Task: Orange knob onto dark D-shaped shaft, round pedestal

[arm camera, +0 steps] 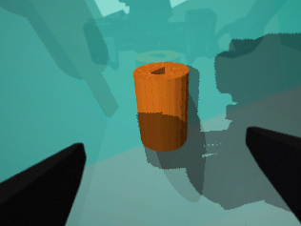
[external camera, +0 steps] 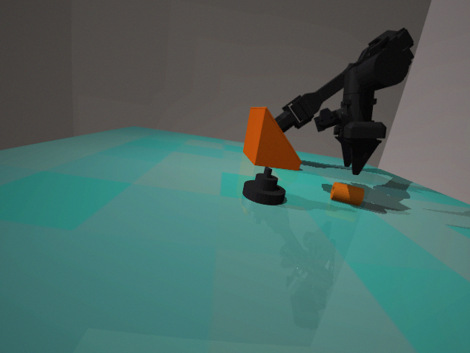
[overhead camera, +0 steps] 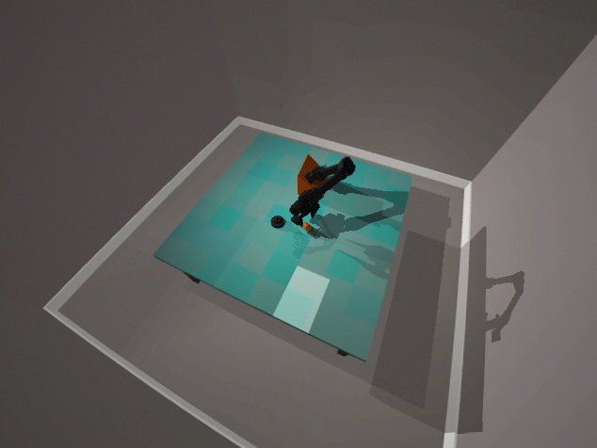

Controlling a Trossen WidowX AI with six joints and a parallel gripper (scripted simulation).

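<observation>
My gripper tip is 10 mm to the right of the orange knob and 50 mm above it. From my gripper tip the other things lie so: pedestal (40 mm ahead, 190 mm to the right, 40 mm below).
</observation>
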